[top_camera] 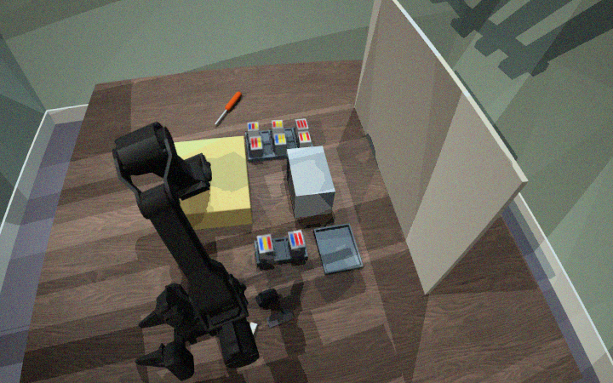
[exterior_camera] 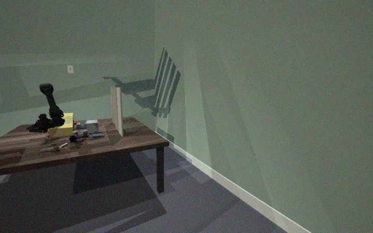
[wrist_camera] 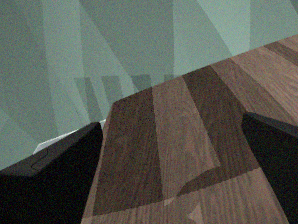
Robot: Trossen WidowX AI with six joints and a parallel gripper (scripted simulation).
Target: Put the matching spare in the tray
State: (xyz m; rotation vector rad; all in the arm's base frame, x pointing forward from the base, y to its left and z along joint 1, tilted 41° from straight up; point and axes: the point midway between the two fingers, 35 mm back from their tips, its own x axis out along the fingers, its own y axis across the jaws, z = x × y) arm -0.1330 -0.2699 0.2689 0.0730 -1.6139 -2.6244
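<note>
My gripper tip is 290 mm short of the grey spare block, 190 mm to the right of it and 110 mm above it. Also, from my gripper tip: grey holder (330 mm ahead, 180 mm to the left, 140 mm below); beige panel (690 mm ahead, 300 mm to the left, 70 mm above); grey tray (470 mm ahead, 150 mm to the left, 150 mm below).
</note>
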